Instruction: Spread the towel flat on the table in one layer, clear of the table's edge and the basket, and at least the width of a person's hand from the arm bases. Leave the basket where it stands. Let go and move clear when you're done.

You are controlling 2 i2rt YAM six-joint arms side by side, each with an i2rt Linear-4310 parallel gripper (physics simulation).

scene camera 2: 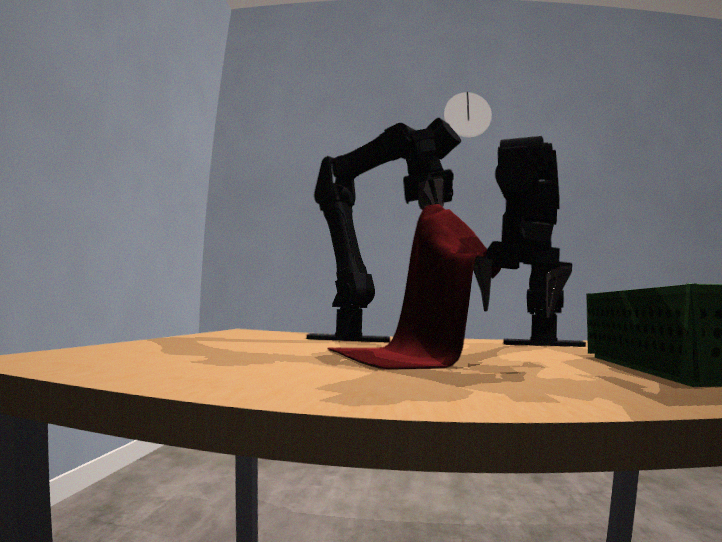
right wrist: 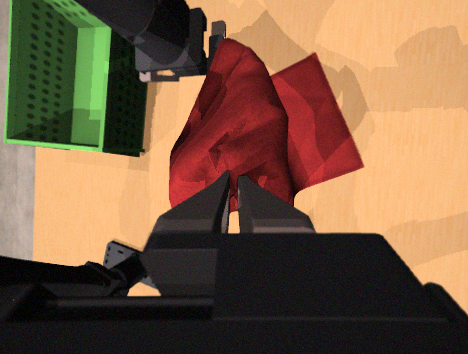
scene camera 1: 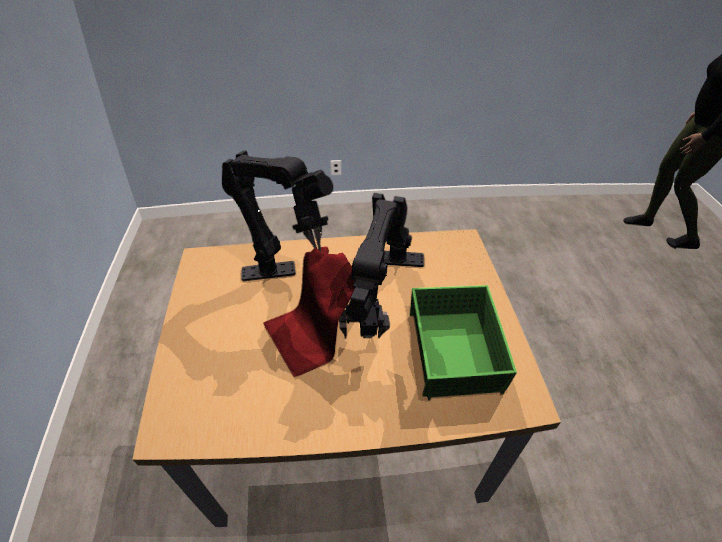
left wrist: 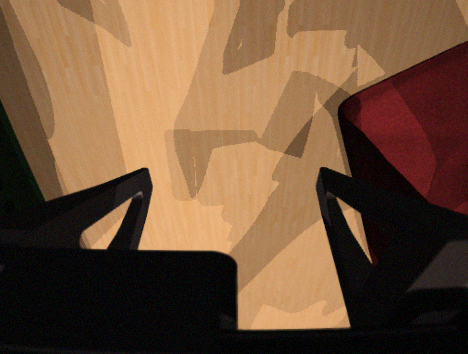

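Note:
The red towel (scene camera 1: 317, 315) (scene camera 2: 434, 280) (left wrist: 425, 120) (right wrist: 235, 120) hangs from my right gripper (scene camera 1: 317, 247) (scene camera 2: 432, 204) (right wrist: 233, 177), which is shut on its top, well above the table. Its upper part is bunched and folded. Its lower end lies on the table (scene camera 1: 204, 408) (scene camera 2: 174, 373), with one corner pointing toward the picture's left in scene camera 2. My left gripper (scene camera 1: 364, 333) (scene camera 2: 519, 297) (left wrist: 234, 177) is open and empty, beside the towel on the picture's right, above the table, with its fingers pointing down.
The green basket (scene camera 1: 469, 374) (scene camera 2: 641, 332) (right wrist: 55, 145) stands at the right of the table in scene camera 1. The right arm base (scene camera 1: 253, 272) and left arm base (scene camera 1: 412, 259) are at the table's far side. A person (scene camera 1: 685, 157) stands on the floor at the right.

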